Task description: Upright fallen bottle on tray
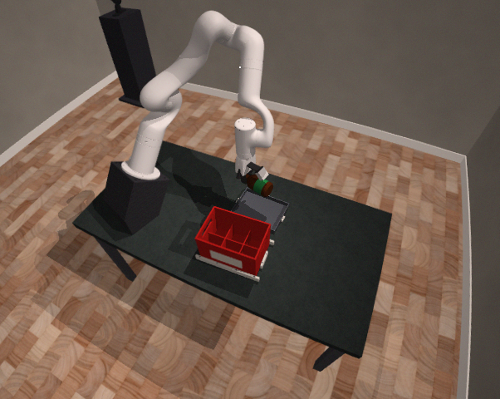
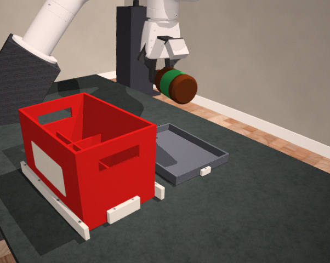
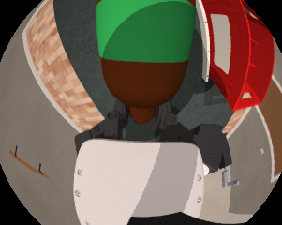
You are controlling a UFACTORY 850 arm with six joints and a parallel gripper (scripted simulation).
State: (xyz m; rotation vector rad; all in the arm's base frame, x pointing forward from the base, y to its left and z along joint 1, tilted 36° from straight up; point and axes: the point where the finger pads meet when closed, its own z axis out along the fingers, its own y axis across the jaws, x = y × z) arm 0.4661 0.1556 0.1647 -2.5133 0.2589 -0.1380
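The brown bottle is 5 cm ahead of my hand and 1 cm to the right of it. From my hand the other things lie so: grey shallow tray (8 cm ahead, 1 cm to the right, 19 cm below); red crate (9 cm ahead, 28 cm to the right, 12 cm below).
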